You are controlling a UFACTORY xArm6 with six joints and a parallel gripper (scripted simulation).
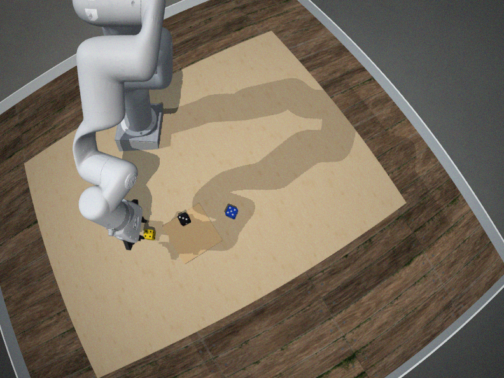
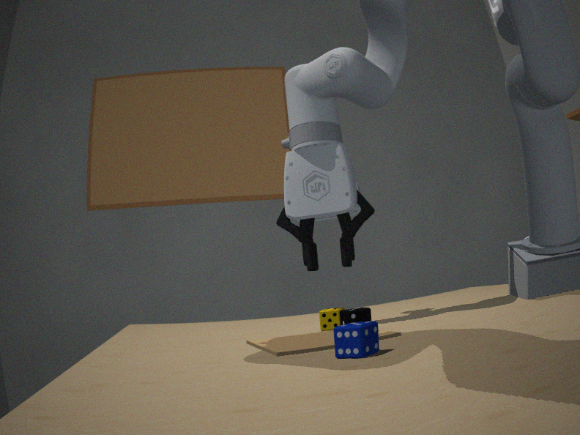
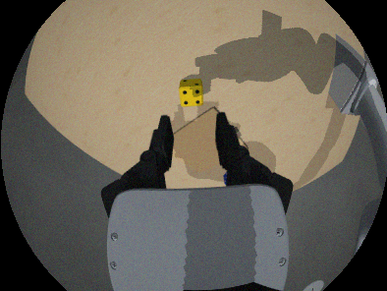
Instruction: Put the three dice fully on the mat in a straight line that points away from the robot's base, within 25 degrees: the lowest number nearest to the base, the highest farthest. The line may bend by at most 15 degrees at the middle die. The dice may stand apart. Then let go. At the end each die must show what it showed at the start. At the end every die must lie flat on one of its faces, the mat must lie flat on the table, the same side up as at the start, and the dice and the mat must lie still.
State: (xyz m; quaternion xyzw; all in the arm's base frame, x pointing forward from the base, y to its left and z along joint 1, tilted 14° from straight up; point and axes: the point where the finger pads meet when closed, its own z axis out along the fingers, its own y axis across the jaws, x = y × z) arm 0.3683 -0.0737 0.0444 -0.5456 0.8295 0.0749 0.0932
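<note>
My gripper is now 9 cm above the yellow die. From my hand the other things lie so: thin tan mat: 4 cm ahead, 13 cm to the left, 10 cm below; blue die: 2 cm ahead, 27 cm to the left, 9 cm below; black die: 1 cm behind, 12 cm to the left, 9 cm below.
</note>
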